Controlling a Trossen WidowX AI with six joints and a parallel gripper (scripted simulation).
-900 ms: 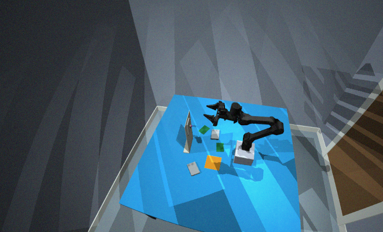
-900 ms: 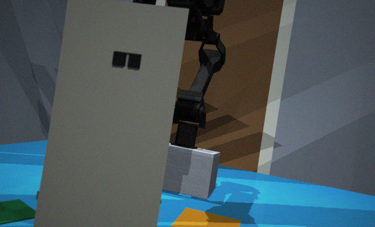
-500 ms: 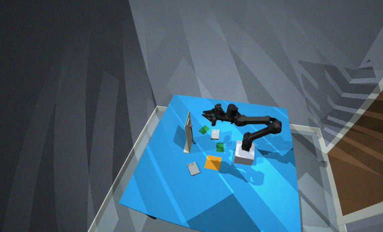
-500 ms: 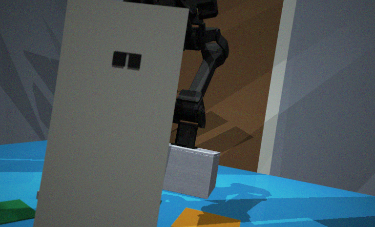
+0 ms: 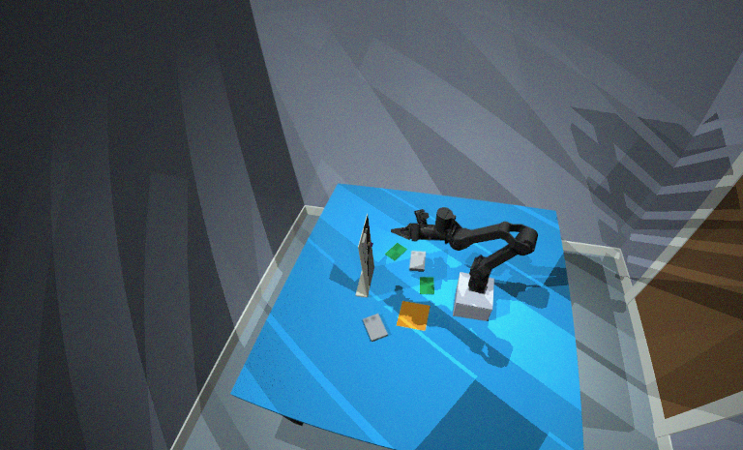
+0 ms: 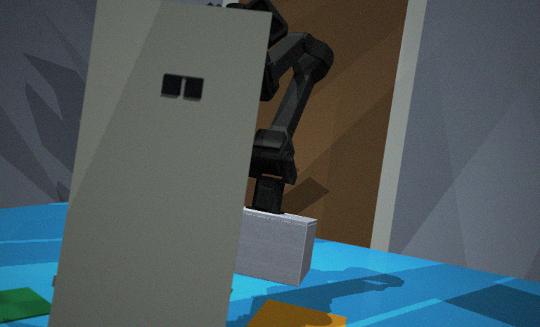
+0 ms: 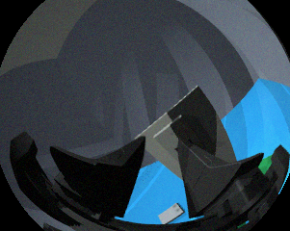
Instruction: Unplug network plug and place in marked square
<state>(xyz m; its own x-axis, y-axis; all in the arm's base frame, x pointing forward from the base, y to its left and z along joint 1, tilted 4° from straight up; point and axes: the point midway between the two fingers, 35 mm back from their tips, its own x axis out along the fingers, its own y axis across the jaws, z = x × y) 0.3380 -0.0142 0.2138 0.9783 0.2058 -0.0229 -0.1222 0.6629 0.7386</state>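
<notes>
Now: gripper tip 9 cm short of the network plug, 8 cm above it and 1 cm to the right of it. Also, from my gripper tip: upright panel 19 cm below, 11 cm ahead, 2 cm to the left; then orange square 35 cm below, 14 cm to the left, 12 cm behind.
</notes>
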